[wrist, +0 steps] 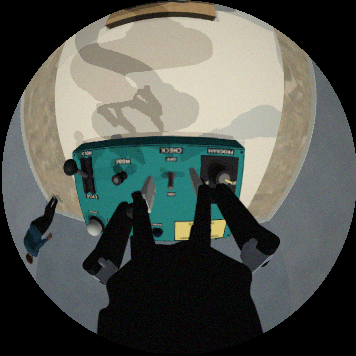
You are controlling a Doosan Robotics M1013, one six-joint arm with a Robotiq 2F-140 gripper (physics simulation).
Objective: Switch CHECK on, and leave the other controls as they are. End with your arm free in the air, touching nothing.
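Places are measured from the arm's base along level axes (x ahead, y up, z right), in millimetres.
Where they show: gripper, fingertip midpoint: [171,178].
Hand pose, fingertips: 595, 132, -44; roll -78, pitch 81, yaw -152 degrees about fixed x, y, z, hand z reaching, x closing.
Note:
After its pixels a point has its place, as x, y, z.
The CHECK switch [171,180] {637, 83, -41} is a small dark toggle near the middle of the teal panel [105,200] {705, 82, 152}, which appears upside down in the wrist view. An OFF label [171,159] {611, 39, -42} lies above it and an ON label [171,194] {689, 73, -38} below it. Its lever is small and grainy; I cannot tell for sure which way it is set. My gripper [171,178] {595, 132, -44} is open, with nothing held. Its two fingers stand apart over the panel, one on each side of the switch in view. Their distance from the panel's face is hard to judge.
The PROGRAM knob [223,178] {636, 83, -157} is close beside the right finger. The MODE knob [119,178] {620, 93, 71}, the HOLD/CYCLE lever [70,167] {566, 119, 182} and a pale round lamp [94,226] {759, 145, 199} are at the left. A yellow label [186,231] {799, 119, -76} is partly hidden. A wooden piece [160,14] is at the top. A person [35,240] shows at lower left.

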